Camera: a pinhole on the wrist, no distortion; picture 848 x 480 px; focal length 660.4 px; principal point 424.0 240.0 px. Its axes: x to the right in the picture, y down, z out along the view. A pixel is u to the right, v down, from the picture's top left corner.
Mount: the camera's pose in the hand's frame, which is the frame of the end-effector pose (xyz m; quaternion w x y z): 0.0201 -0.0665 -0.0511 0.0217 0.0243 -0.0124 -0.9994
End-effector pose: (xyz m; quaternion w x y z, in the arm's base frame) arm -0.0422 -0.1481 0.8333 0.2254 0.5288 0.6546 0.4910
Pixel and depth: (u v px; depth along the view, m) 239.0 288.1 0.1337
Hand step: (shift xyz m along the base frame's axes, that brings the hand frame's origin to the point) 0.0177 0.0840 -0.0866
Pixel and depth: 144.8 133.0 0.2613
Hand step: 0.1289 0.1928 -0.0747
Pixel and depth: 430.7 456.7 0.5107
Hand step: 0.2735 0.1937 -0.3890
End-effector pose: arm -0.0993 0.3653 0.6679 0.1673 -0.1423 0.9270 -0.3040
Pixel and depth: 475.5 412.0 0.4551
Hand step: 0.2185 -0.3330 -0.1926
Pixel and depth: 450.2 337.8 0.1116
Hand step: 0.0272 -0.0976 0.0008
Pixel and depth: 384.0 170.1 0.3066
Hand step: 0.0854 -0.1599 -0.1827
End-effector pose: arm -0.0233 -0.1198 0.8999 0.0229 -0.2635 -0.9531 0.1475
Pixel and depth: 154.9 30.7 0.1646
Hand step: -0.0837 0.0019 -0.1104
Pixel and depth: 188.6 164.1 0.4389
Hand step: -0.1783 -0.0273 -0.3814
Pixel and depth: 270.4 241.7 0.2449
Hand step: -0.1088 -0.0678 -0.1724
